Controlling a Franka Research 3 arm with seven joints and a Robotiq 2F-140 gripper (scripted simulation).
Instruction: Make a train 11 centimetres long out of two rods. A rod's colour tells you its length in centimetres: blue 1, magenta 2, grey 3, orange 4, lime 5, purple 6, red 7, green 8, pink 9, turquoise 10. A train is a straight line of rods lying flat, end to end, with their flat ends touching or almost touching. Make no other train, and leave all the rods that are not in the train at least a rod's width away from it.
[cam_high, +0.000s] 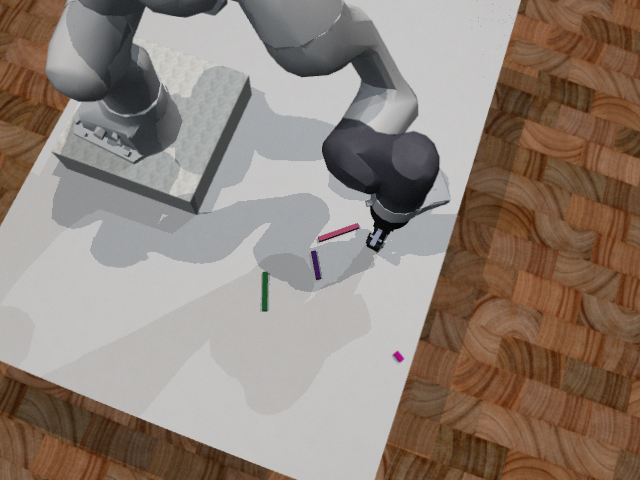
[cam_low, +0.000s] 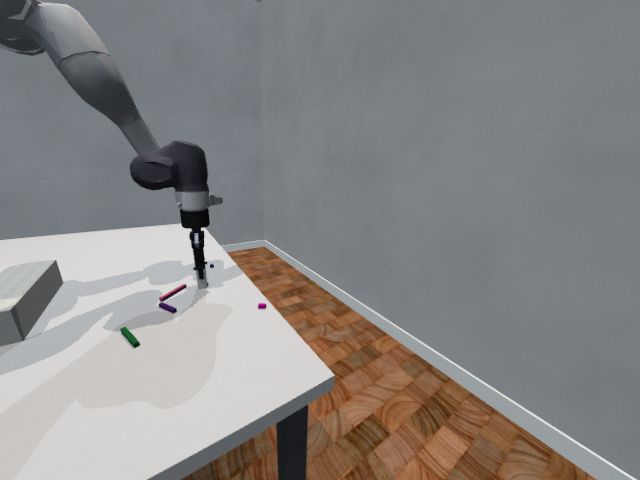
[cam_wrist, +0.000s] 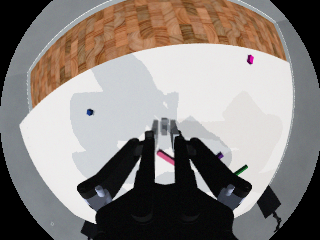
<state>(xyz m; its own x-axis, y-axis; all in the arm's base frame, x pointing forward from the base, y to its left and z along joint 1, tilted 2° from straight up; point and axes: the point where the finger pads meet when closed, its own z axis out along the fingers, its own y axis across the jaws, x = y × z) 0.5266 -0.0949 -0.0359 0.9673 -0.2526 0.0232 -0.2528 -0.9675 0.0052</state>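
My gripper is now 3 cm above the grey rod. The rest, counted from my hand: small blue rod 14 cm to the left, 7 cm ahead, 3 cm below; then pink rod 8 cm behind, 3 cm below; then purple rod 11 cm behind, 8 cm to the right, 3 cm below.
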